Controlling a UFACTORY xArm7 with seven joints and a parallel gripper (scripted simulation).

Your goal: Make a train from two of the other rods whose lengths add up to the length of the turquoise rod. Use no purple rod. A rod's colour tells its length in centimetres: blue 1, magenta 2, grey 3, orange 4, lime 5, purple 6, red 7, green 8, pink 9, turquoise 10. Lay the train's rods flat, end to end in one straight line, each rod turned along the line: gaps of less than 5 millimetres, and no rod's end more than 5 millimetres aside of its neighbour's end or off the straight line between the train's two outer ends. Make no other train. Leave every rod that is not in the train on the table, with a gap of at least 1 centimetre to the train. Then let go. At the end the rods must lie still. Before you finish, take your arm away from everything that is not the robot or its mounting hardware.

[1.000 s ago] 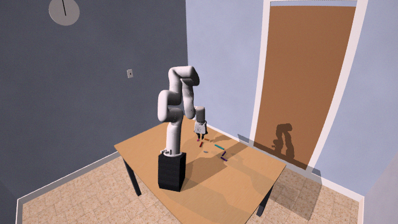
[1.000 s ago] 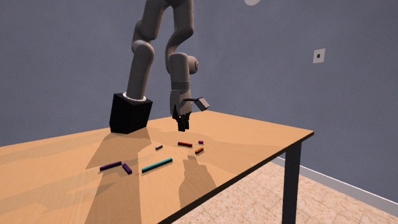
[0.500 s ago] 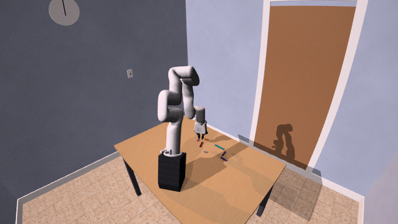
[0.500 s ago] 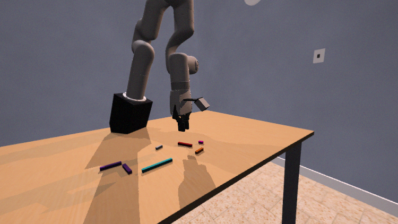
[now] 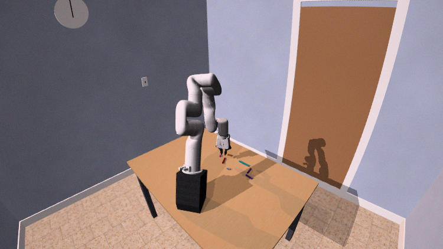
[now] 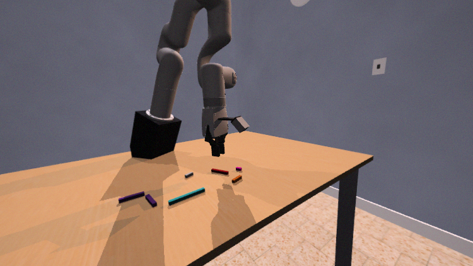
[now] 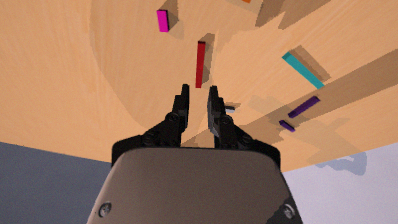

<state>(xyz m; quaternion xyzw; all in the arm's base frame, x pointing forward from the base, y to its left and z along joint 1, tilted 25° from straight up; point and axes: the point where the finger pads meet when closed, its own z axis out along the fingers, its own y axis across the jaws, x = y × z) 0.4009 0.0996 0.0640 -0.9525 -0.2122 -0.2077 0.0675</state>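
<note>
The red rod lies 80 mm below my hand. Round my hand: orange rod: 90 mm ahead, 20 mm to the left, 80 mm below; then magenta rod: 30 mm ahead, 70 mm to the left, 80 mm below; then grey rod: 50 mm behind, 100 mm to the right, 80 mm below.
</note>
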